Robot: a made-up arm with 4 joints. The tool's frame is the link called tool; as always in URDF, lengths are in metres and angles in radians.
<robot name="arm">
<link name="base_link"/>
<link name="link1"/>
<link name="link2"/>
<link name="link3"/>
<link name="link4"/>
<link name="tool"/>
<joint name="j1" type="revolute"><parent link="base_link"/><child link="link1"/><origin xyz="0 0 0.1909" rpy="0 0 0"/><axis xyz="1 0 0"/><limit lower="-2.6" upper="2.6" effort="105" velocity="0.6"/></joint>
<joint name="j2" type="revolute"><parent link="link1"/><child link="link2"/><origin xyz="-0.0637 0.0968 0.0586" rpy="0 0 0"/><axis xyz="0 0 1"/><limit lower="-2.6" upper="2.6" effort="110" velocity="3.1"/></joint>
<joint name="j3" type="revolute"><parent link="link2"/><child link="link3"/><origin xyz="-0.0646 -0.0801 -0.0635" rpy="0 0 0"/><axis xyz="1 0 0"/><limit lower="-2.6" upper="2.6" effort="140" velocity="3.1"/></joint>
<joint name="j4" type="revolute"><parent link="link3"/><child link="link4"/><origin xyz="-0.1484 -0.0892 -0.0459" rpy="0 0 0"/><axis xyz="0 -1 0"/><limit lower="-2.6" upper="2.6" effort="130" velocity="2.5"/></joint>
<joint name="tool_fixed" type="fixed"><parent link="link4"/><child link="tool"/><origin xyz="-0.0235 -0.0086 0.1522" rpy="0 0 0"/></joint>
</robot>
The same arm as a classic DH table. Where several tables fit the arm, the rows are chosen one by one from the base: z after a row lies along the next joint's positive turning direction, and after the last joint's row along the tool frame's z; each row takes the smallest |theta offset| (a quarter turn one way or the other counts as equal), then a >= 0, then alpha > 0; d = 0 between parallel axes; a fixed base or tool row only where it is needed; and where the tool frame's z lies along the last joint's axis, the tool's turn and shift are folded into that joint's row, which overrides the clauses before.
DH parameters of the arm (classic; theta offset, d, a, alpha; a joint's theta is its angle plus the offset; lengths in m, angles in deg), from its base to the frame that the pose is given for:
base (fixed): 90.00 0.1909 0.0000 90.00
j1: 0.00 -0.0637 0.0968 -90.00
j2: 0.00 -0.0049 -0.0801 90.00
j3: -90.00 -0.2130 0.0459 90.00
j4: -90.00 0.0978 0.0235 90.00
tool (fixed): 180.00 0.1522 0.0000 0.00
Joint limits (deg, base to tool): -148.97..148.97 -148.97..148.97 -148.97..148.97 -148.97..148.97

